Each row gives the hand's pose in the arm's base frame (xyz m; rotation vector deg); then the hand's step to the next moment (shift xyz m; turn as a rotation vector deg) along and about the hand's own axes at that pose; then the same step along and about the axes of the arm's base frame.
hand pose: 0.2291 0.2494 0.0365 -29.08 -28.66 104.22
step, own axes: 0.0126 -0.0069 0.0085 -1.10 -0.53 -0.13
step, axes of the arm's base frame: -0.0031 0.0133 0.0097 0.79 -0.89 0.30
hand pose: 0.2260 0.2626 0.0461 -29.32 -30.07 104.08
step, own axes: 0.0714 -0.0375 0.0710 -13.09 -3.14 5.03
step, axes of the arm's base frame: -0.0330 0.0715 0.0731 3.19 -12.13 7.02
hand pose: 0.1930 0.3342 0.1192 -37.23 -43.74 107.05
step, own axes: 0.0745 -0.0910 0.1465 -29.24 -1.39 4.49
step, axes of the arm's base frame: -0.0804 0.0656 0.1566 8.68 -27.43 7.04
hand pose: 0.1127 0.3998 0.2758 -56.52 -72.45 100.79
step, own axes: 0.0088 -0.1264 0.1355 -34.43 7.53 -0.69
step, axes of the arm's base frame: -0.1085 -0.0151 0.1497 14.37 -32.14 -1.84
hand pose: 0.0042 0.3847 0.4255 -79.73 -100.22 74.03
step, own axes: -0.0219 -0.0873 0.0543 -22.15 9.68 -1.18
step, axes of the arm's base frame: -0.0755 -0.0391 0.0618 11.85 -20.42 -5.31
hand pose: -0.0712 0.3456 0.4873 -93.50 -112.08 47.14
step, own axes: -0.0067 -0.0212 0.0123 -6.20 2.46 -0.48
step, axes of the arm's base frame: -0.0221 -0.0109 0.0062 3.24 -5.72 -1.20
